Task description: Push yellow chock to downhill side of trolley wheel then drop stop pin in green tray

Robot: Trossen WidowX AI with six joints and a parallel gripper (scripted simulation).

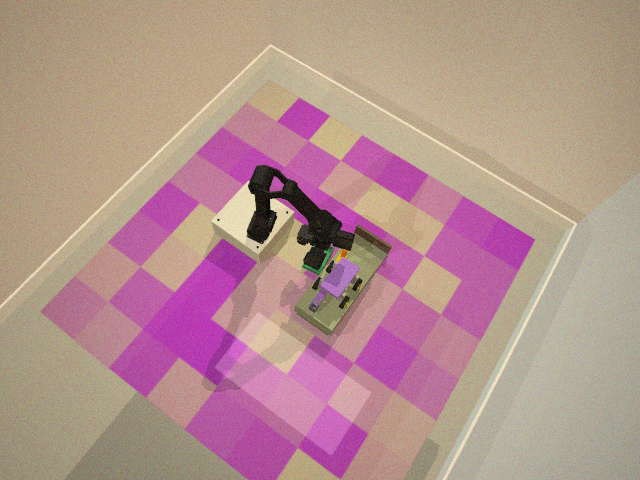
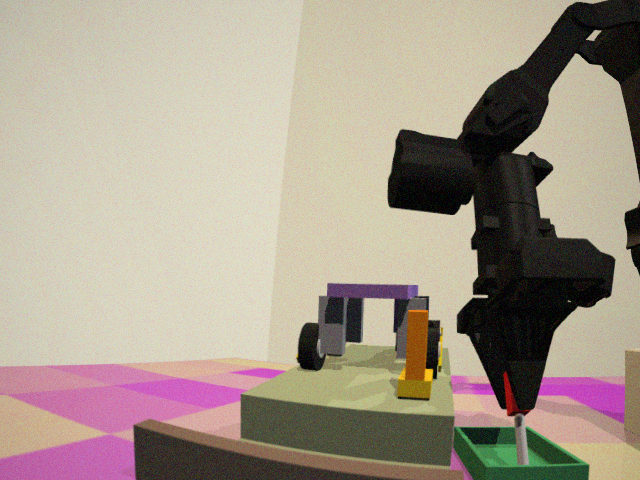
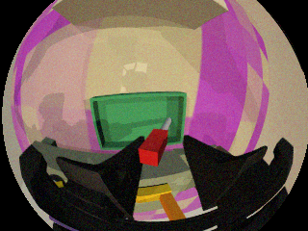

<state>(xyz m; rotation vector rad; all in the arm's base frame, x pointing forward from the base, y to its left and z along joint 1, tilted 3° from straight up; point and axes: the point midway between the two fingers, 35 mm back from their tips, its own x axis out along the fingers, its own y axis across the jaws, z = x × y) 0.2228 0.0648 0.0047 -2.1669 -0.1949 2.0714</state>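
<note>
The red-headed stop pin is 10 mm below my gripper tip. The rest, counted from my gripper tip: green tray: 10 mm behind, 20 mm to the right, 60 mm below; pale green ramp: 110 mm ahead, 120 mm to the right; yellow chock: 70 mm ahead, 20 mm to the right, 30 mm above.
</note>
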